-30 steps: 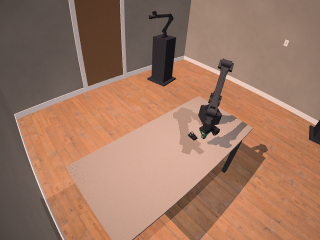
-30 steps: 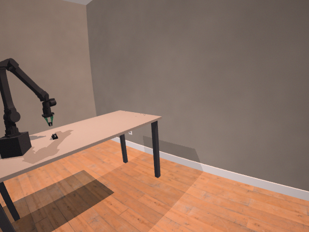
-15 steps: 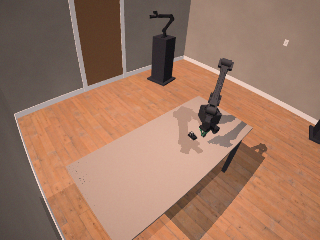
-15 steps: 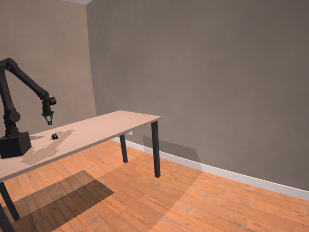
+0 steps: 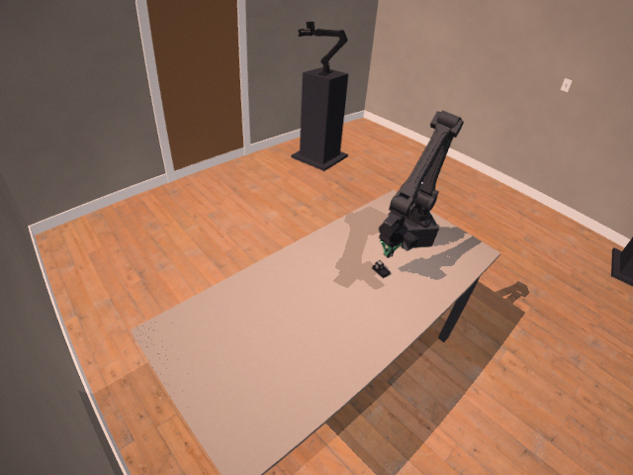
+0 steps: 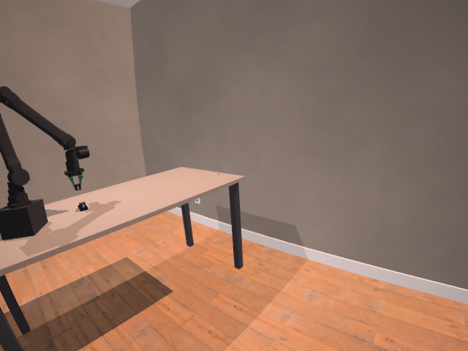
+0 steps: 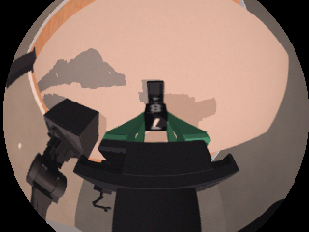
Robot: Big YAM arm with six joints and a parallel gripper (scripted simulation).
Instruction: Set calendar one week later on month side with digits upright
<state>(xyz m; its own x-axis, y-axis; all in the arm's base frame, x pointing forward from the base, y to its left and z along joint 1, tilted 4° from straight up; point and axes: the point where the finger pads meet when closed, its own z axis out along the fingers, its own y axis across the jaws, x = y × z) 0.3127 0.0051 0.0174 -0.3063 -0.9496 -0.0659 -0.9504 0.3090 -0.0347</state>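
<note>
My hand is 10 mm past the dark calendar tray, 20 mm to the left of it and 120 mm above it.
</note>
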